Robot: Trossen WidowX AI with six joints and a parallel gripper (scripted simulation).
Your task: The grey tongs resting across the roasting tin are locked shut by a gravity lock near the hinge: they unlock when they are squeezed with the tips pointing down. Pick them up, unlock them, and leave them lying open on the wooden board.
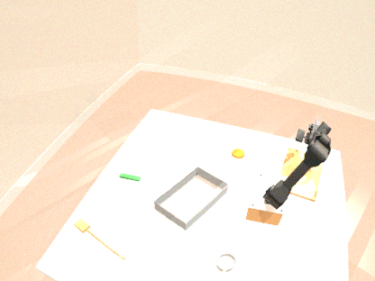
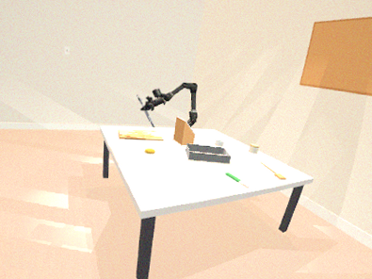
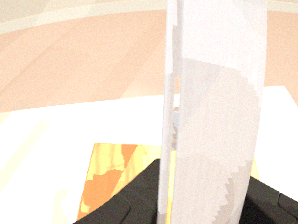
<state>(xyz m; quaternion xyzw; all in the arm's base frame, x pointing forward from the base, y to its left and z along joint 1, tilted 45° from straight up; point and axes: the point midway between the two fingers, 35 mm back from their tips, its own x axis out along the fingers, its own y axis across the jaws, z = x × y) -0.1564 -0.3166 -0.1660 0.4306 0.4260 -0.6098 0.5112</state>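
Right now my gripper tip is 2 cm to the right of the wooden board and 22 cm above it. Also, from my gripper tip: grey roasting tin 52 cm ahead, 38 cm to the left, 20 cm below; yellow disc 38 cm ahead, 2 cm to the right, 22 cm below.
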